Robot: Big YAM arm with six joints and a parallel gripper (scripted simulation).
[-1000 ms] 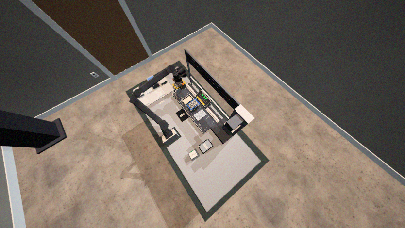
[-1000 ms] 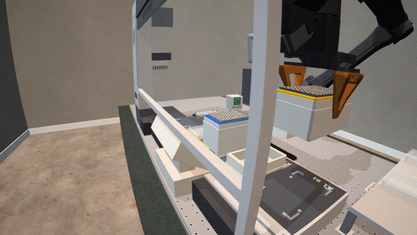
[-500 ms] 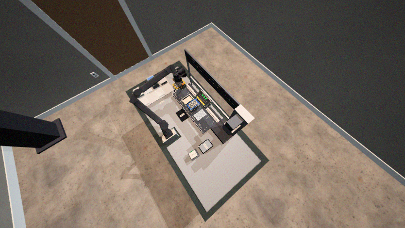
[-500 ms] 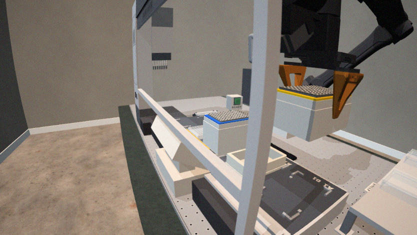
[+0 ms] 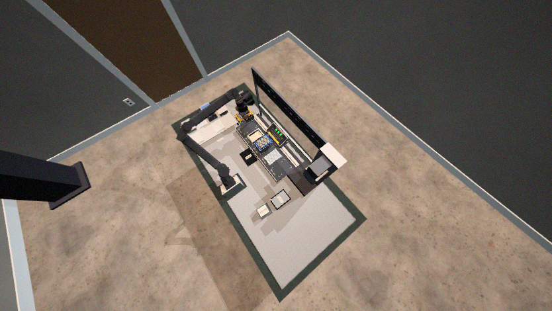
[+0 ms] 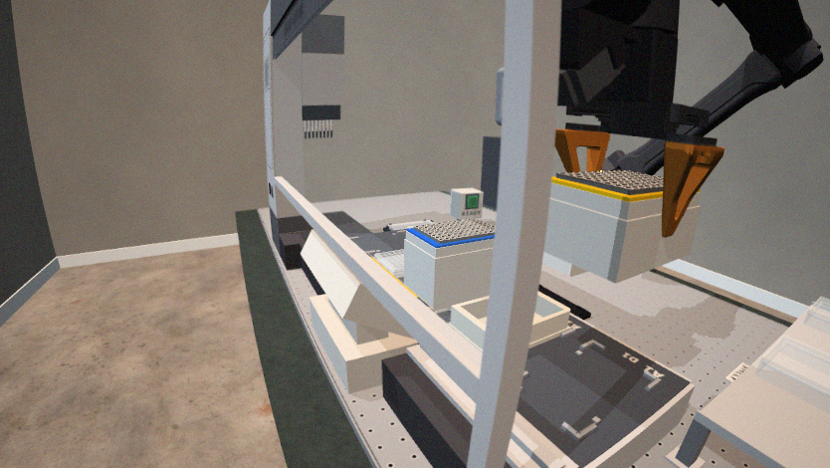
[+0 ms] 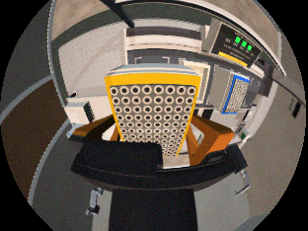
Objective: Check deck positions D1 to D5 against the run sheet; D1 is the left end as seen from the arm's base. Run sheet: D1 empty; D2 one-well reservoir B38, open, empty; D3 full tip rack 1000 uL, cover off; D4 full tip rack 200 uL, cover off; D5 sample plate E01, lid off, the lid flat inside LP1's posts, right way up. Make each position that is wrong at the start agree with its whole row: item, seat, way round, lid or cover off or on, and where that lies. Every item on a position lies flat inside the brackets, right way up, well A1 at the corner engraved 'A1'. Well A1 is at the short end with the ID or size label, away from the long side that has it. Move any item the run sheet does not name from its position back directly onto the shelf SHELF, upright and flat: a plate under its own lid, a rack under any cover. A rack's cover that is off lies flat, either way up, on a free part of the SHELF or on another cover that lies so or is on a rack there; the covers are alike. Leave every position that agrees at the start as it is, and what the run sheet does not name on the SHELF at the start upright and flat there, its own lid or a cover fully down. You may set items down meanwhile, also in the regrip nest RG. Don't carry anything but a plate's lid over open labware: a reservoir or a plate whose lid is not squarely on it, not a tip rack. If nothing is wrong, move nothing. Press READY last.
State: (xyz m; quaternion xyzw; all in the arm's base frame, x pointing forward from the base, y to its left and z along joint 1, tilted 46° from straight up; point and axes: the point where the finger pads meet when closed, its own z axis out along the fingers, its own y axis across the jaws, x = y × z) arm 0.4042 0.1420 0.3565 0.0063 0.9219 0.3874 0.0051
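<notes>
The yellow-rimmed tip rack is 1 cm behind my hand, 1 cm to the right of it and 1 cm above it. From my hand the other things lie so: white frame post 19 cm ahead, 6 cm to the left; frame bar 19 cm ahead, 30 cm to the right, 6 cm below; blue-rimmed tip rack 1 cm behind, 25 cm to the right, 11 cm below.
</notes>
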